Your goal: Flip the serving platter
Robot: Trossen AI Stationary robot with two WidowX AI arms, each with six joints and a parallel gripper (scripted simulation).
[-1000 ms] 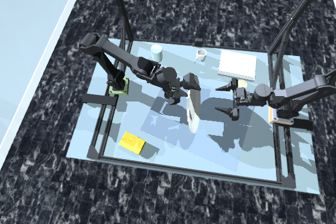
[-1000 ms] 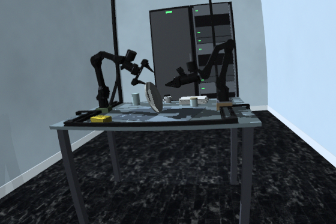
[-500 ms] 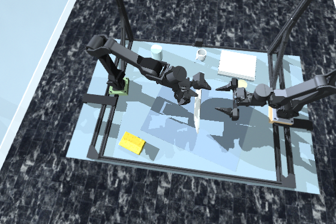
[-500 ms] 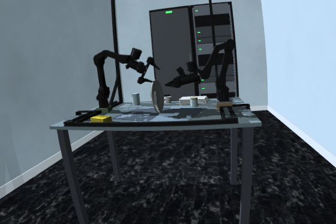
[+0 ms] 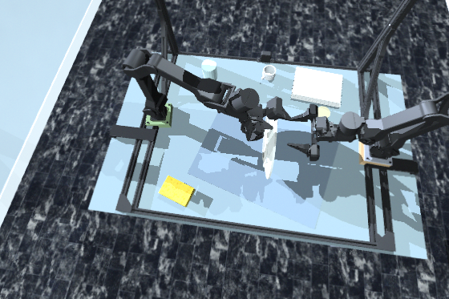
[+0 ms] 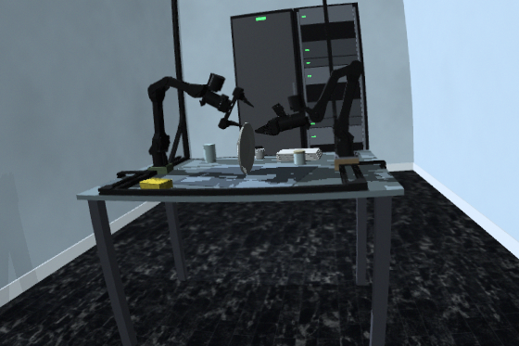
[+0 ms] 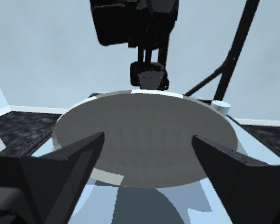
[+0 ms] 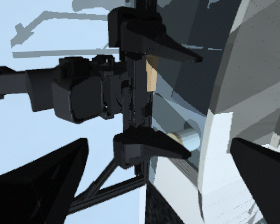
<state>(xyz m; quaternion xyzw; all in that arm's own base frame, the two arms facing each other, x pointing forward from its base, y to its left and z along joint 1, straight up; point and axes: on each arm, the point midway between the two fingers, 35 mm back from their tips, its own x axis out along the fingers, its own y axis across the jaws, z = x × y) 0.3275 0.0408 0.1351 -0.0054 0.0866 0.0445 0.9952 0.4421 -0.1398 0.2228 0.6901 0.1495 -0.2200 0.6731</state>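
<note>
My right gripper is now 150 mm above the white oval serving platter. Round my right hand: white folded stack: 310 mm behind, 240 mm below, 180 mm to the left; blue drying mat: 260 mm below, 40 mm ahead, 10 mm to the left; white mug: 330 mm behind, 230 mm below, 40 mm to the right.
My left gripper is now 9 cm to the left of the white oval serving platter, 8 cm above it and 1 cm short of it. The rest, counted from my left hand: white folded stack: 31 cm behind, 17 cm below, 9 cm to the left; then blue drying mat: 19 cm below, 9 cm to the right, 4 cm ahead; then white mug: 33 cm behind, 16 cm below, 13 cm to the right.
</note>
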